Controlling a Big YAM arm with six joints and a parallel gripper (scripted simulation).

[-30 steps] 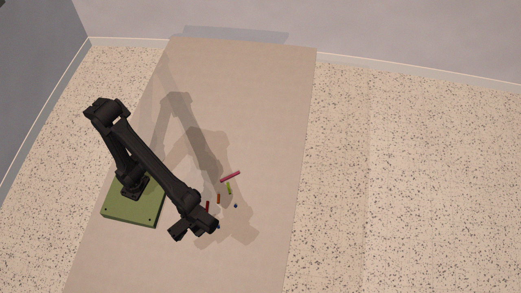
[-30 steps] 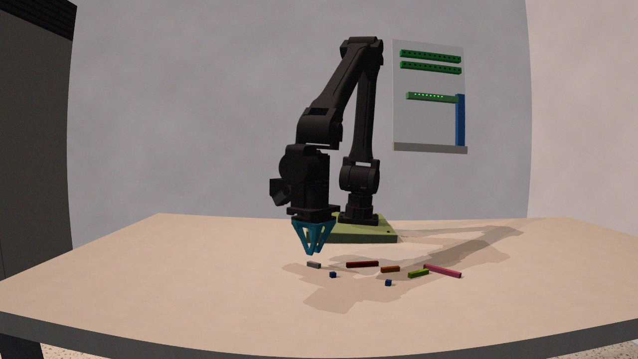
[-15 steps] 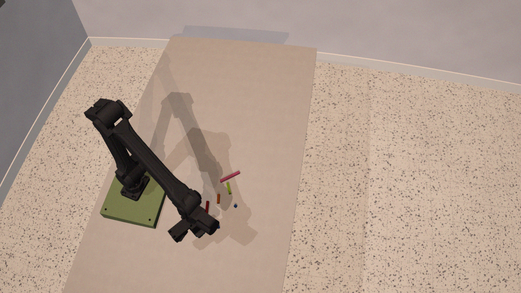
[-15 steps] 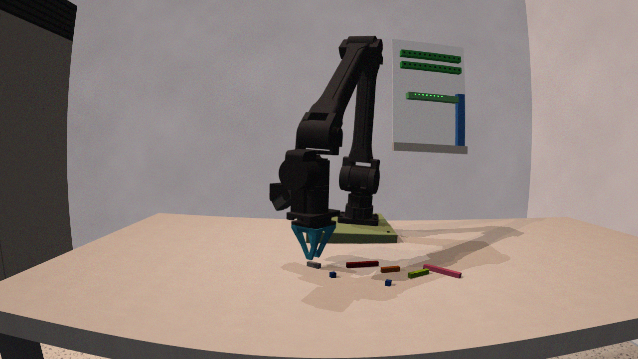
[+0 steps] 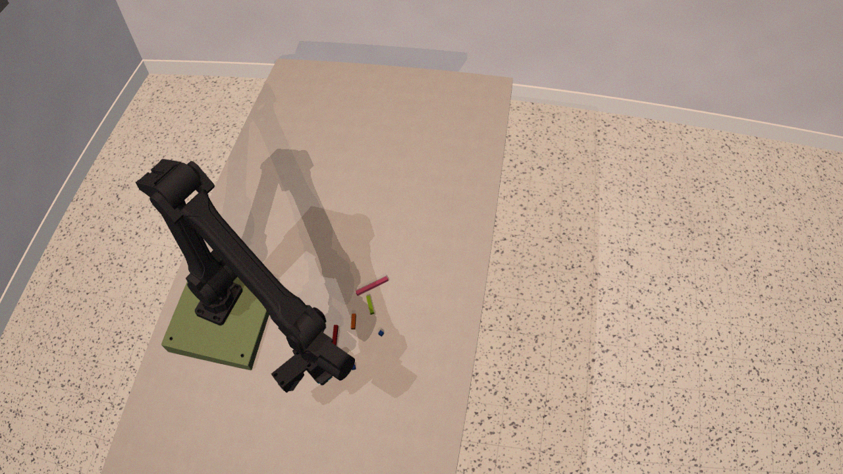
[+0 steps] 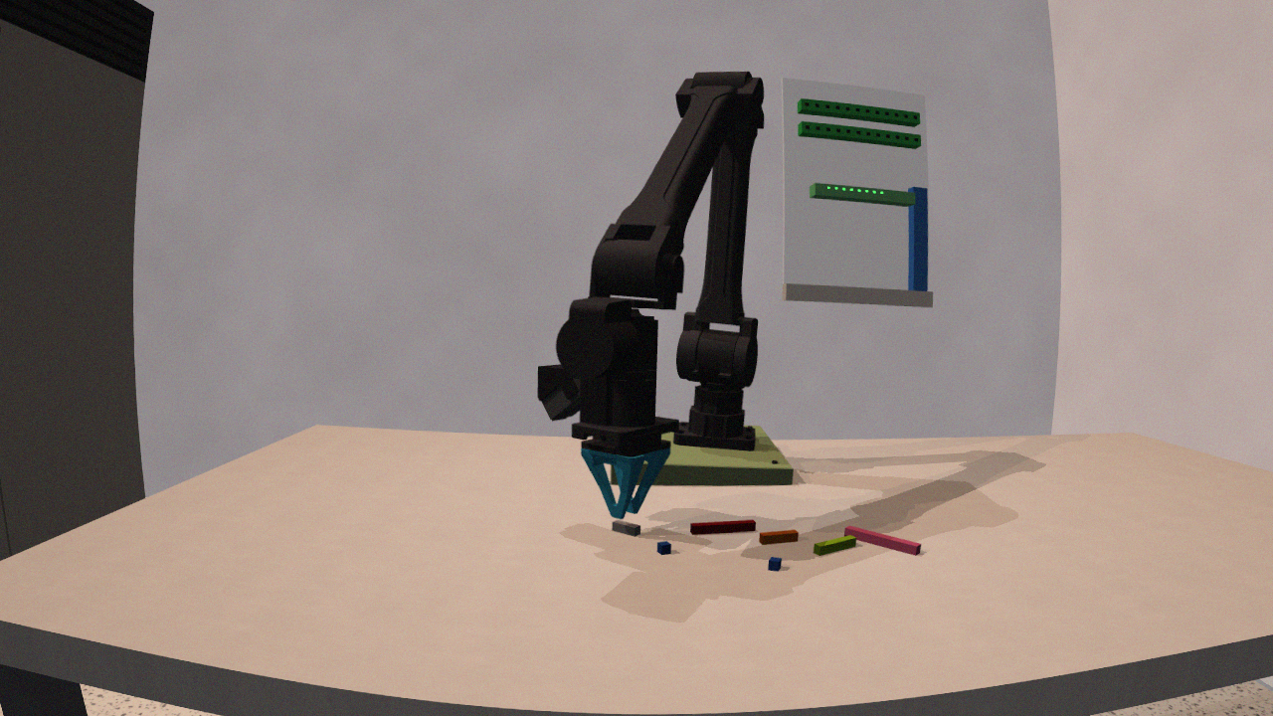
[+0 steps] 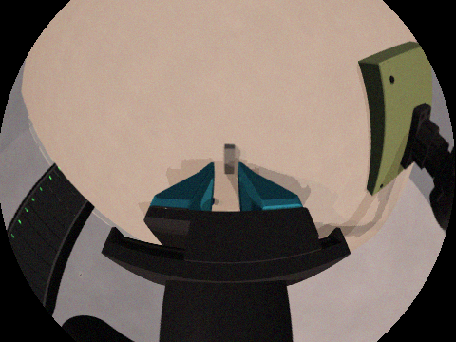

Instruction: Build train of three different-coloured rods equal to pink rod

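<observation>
The grey rod is 20 mm below my hand. Also, from my hand: red rod (20 mm behind, 100 mm to the left, 20 mm below); lime rod (20 mm ahead, 220 mm to the left, 20 mm below); orange rod (160 mm to the left, 20 mm below).
</observation>
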